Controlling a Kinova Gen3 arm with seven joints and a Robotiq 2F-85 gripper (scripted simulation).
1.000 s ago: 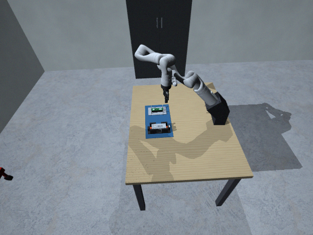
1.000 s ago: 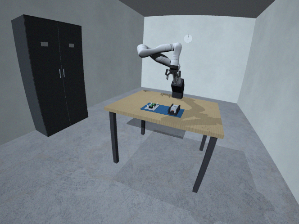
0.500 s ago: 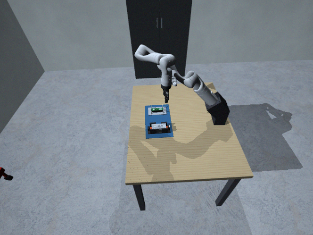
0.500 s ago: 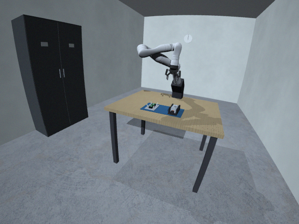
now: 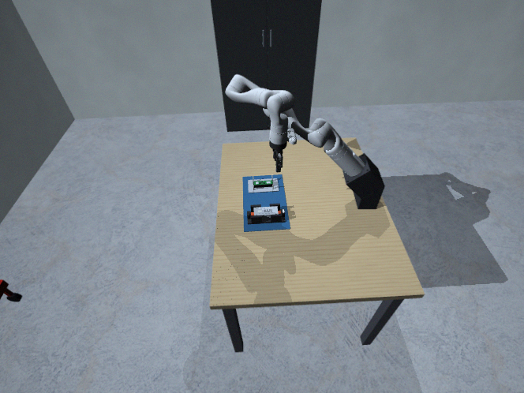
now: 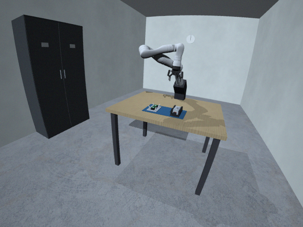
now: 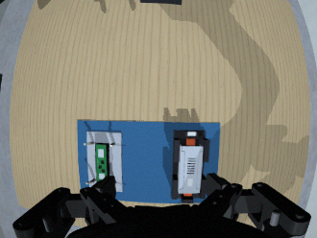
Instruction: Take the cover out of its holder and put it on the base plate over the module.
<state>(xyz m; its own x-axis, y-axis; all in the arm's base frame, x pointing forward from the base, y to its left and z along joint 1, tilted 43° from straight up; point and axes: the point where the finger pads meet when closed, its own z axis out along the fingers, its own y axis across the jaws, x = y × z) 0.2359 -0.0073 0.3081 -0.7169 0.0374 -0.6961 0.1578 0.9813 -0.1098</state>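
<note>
The light grey cover is 260 mm below my hand, 70 mm ahead of it and 50 mm to the left of it.
</note>
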